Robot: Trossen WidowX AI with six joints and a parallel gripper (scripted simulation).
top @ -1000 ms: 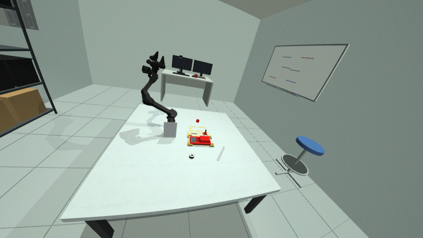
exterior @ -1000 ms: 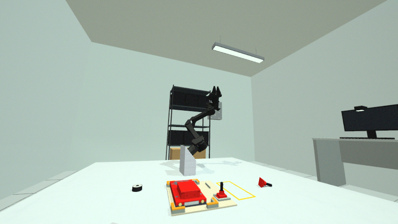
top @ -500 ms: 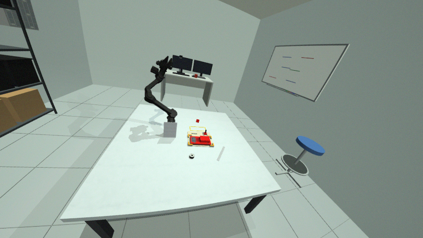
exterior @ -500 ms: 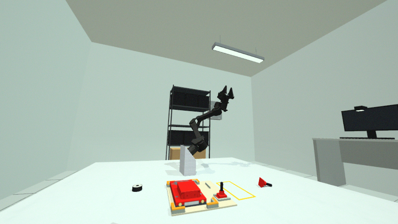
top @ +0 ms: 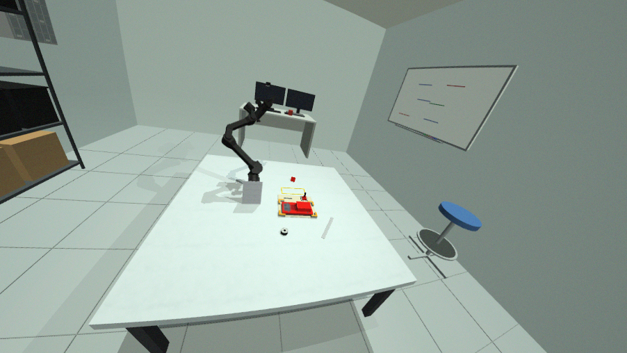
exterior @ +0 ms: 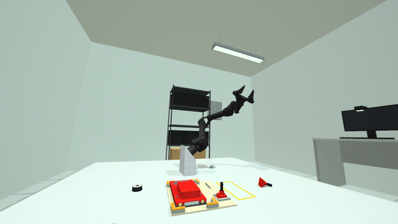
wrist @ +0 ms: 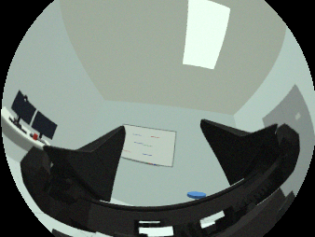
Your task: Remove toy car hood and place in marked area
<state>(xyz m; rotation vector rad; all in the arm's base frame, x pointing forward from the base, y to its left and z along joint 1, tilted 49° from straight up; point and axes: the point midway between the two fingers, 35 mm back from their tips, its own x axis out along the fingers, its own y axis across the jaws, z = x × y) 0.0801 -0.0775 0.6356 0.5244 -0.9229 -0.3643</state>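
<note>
The hood lies 190 mm ahead of my gripper tip, 560 mm to the right of it and 580 mm below it. Also, from my gripper tip: black wheel: 30 mm ahead, 740 mm to the right, 610 mm below; grey strip: 310 mm ahead, 730 mm to the right, 620 mm below.
</note>
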